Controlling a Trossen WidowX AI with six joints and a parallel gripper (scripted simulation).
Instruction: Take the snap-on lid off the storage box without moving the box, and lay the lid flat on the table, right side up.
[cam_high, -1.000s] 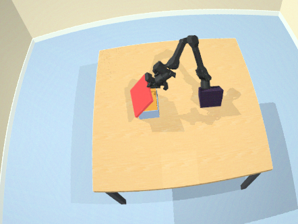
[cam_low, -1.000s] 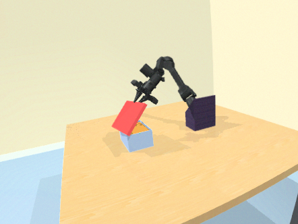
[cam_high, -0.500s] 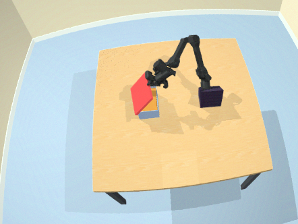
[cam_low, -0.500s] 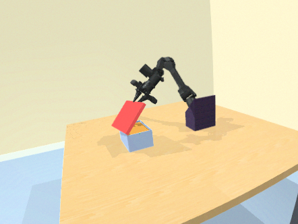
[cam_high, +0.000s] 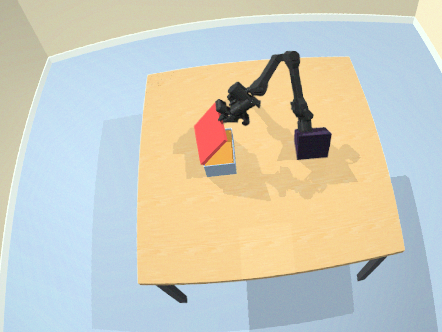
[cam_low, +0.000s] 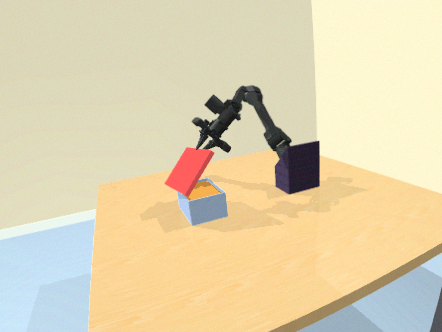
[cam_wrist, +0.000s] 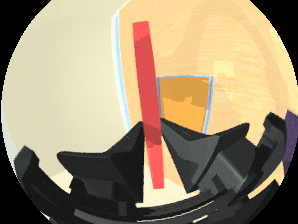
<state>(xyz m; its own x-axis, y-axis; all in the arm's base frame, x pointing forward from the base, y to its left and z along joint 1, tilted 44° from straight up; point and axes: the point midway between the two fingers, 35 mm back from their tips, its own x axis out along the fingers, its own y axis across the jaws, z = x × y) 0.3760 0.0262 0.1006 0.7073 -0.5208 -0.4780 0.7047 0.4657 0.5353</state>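
Right now my gripper tip is 60 mm short of the lid, 60 mm above it and 10 mm to the right of it. Round my gripper tip: blue storage box: 180 mm below, 50 mm to the left, 30 mm ahead.
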